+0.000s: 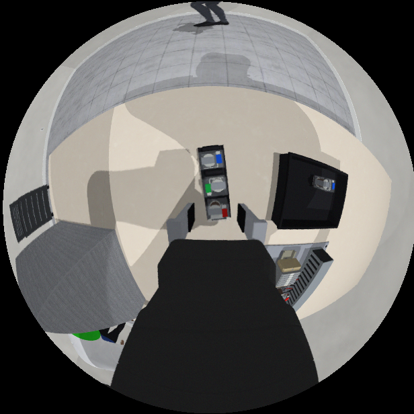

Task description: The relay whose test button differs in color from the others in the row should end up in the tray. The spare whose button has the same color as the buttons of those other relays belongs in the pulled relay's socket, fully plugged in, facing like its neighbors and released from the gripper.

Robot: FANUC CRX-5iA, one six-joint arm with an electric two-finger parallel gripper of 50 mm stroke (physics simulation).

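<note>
A narrow black holder [203, 172] stands on the table with three spare relays in a row. The spare with a blue button [211, 160] is at the far end, the spare with a green button [216, 185] is in the middle, and the spare with a red button [217, 207] is at the near end. A relay with a blue button [323, 183] lies in the black tray [283, 192] on the right. My gripper [215, 211] is open and empty, above the table near the red-button spare. The row of relays in their sockets is mostly hidden behind the gripper body.
Part of a grey panel [272, 251] shows at the lower right, with a beige block [289, 264], red wires and a slotted duct [311, 275]. A grey box-like shape [75, 280] is at the lower left. A person's legs [212, 14] show at the top.
</note>
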